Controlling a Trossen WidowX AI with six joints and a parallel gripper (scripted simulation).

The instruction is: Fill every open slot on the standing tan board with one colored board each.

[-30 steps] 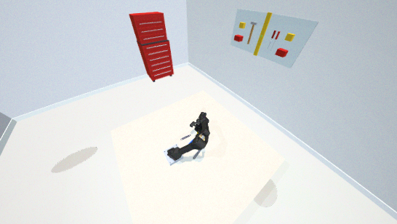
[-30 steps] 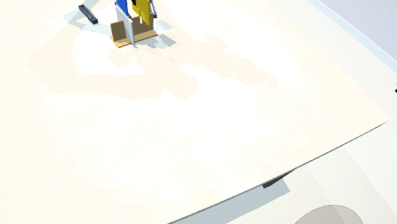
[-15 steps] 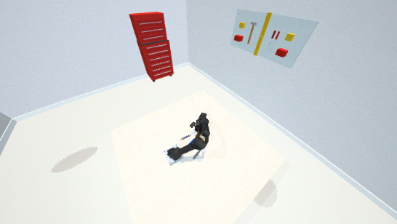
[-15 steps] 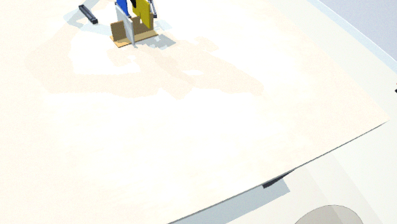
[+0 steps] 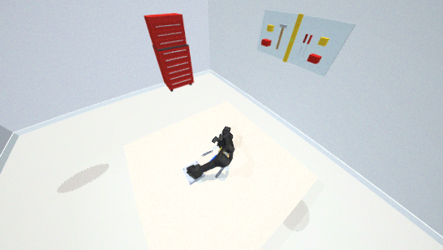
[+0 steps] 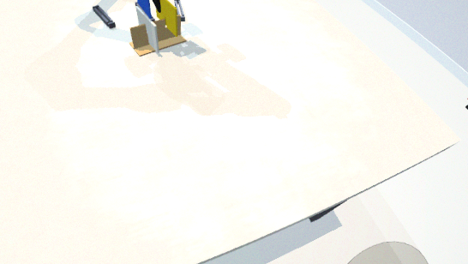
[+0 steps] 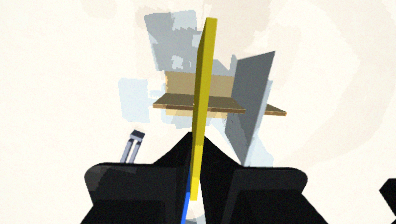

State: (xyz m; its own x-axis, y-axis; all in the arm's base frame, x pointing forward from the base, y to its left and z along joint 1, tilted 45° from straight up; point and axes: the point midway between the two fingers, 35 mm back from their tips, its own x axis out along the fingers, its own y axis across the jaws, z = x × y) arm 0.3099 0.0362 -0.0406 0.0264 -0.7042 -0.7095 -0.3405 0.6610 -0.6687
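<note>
Right now the tan board is 4 cm below my gripper tip, 3 cm ahead of it and 1 cm to the right of it. Also, from my gripper tip: blue board 11 cm behind, 4 cm to the right, 3 cm below; white board 4 cm to the right, 4 cm ahead, 2 cm below; yellow board 3 cm ahead, 1 cm to the left.
</note>
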